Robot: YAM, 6 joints.
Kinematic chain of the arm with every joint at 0, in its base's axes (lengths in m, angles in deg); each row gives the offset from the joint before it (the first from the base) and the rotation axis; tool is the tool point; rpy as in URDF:
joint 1: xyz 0 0 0.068 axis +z
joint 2: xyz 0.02 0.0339 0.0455 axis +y
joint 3: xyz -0.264 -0.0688 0 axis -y
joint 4: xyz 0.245 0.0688 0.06 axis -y
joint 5: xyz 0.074 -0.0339 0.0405 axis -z
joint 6: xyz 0.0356 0 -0.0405 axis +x
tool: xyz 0 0 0 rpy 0 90 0
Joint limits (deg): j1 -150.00..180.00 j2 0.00..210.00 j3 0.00..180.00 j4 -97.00..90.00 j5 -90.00..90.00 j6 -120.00..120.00
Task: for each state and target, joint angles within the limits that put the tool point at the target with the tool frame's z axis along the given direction. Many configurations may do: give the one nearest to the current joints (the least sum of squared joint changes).
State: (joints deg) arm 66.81 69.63 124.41 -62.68 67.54 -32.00
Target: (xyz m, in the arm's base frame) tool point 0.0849 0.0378 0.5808 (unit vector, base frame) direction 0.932 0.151 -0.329
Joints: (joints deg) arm 32.09 75.63 143.35 -88.44 21.54 -32.00
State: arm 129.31 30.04 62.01 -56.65 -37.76 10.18
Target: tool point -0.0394 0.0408 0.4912 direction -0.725 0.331 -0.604
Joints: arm 115.10 56.97 109.00 -96.87 -31.08 10.18
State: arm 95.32 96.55 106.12 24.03 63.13 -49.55
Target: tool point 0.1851 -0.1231 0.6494 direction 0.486 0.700 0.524
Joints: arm 138.59 54.36 154.84 -21.14 57.79 -49.55
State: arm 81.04 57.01 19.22 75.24 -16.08 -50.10
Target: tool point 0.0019 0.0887 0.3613 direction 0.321 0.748 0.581
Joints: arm 98.73 19.47 26.97 32.57 25.51 -50.10
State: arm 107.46 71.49 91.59 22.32 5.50 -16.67
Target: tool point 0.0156 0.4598 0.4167 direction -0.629 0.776 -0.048
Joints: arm 84.98 111.32 112.24 -4.74 -43.99 -16.67
